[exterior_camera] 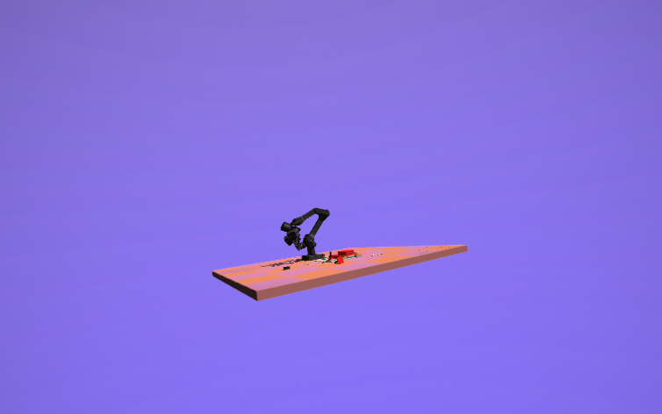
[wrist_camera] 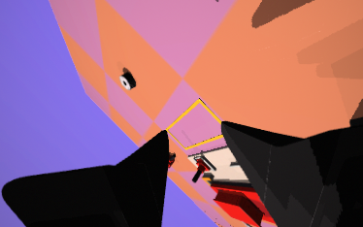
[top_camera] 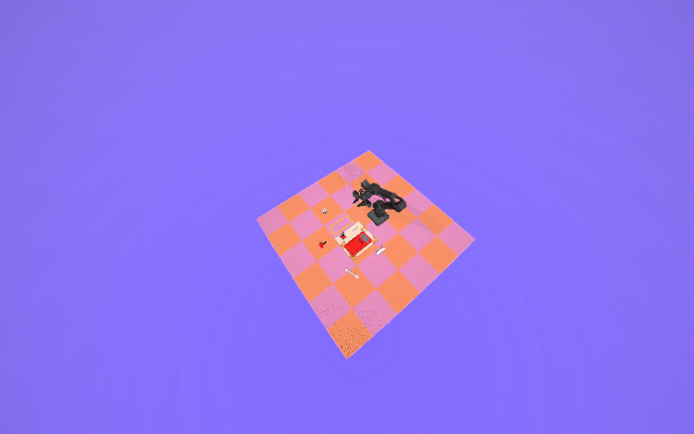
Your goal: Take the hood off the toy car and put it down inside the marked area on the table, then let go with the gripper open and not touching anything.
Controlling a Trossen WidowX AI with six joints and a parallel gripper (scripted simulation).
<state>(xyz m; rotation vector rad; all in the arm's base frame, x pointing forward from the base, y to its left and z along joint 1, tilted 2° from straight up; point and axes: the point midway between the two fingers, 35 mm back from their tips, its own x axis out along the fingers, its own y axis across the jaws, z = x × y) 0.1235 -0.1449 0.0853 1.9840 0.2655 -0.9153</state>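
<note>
My gripper tip is now 190 mm short of the red hood, 270 mm to the right of it and 60 mm above it. Round my gripper tip: base plate 140 mm ahead, 240 mm to the left, 90 mm below; wheel 220 mm ahead, 150 mm to the right, 90 mm below.
</note>
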